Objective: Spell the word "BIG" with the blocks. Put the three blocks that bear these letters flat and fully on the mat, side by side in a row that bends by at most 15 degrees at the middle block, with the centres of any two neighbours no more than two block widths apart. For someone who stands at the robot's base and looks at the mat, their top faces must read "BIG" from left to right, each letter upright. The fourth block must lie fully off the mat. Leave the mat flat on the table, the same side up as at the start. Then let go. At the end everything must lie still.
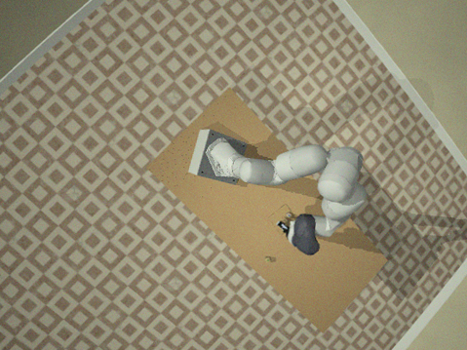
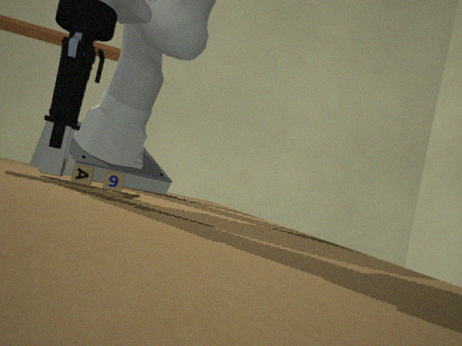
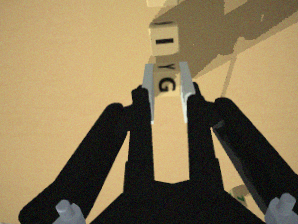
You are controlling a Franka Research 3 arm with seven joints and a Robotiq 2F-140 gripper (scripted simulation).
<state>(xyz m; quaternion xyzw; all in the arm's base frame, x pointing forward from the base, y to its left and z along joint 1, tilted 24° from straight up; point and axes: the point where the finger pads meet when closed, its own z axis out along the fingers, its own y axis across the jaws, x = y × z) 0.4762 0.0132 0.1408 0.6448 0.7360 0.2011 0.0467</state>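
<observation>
Now: hand 10 mm past the thin mat, 40 mm to the right of it and 40 mm above it.
</observation>
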